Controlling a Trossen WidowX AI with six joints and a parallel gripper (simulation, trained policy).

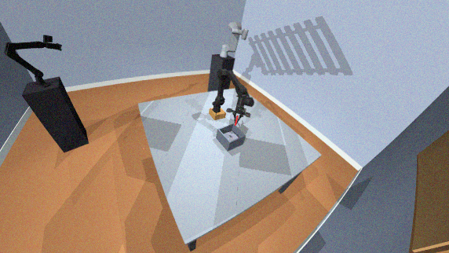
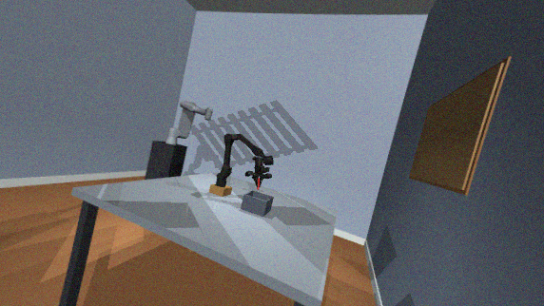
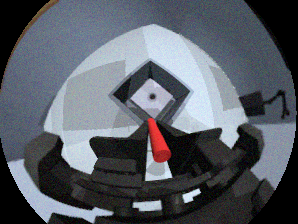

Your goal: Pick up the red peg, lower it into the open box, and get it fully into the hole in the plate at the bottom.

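My gripper tip is 11 cm above the box, 7 cm to the left of it and 3 cm short of it. The rest, counted from my gripper tip: red peg 2 cm above, 1 cm to the left, 1 cm behind.
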